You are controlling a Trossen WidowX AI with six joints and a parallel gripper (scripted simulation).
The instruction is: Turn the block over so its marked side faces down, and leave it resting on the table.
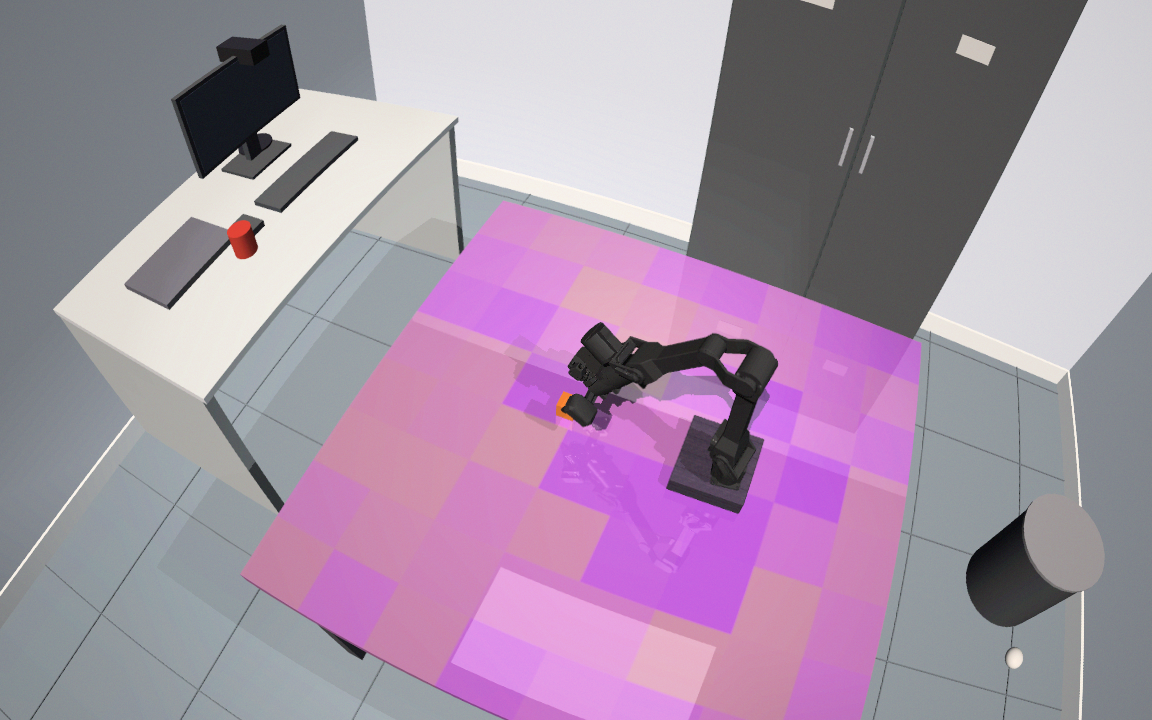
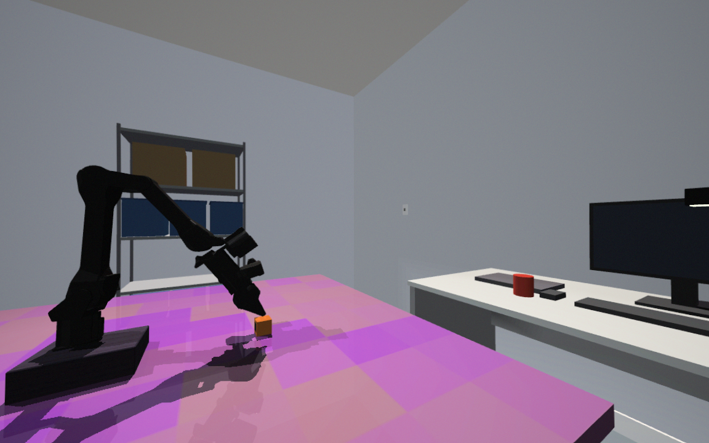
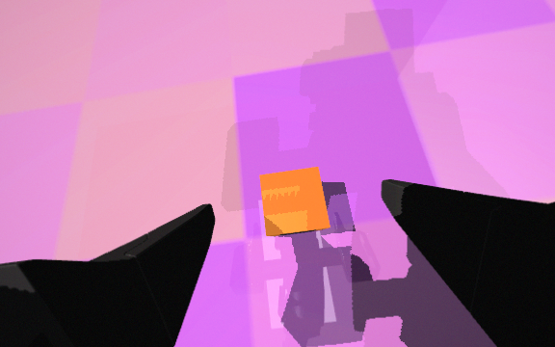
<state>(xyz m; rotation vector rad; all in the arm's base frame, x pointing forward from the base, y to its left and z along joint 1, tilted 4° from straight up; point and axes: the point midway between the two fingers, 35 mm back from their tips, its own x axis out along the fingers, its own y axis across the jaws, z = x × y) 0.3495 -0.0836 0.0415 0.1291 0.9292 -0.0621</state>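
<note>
Right now my gripper tip is 1 cm past the orange block and 5 cm above it.
</note>
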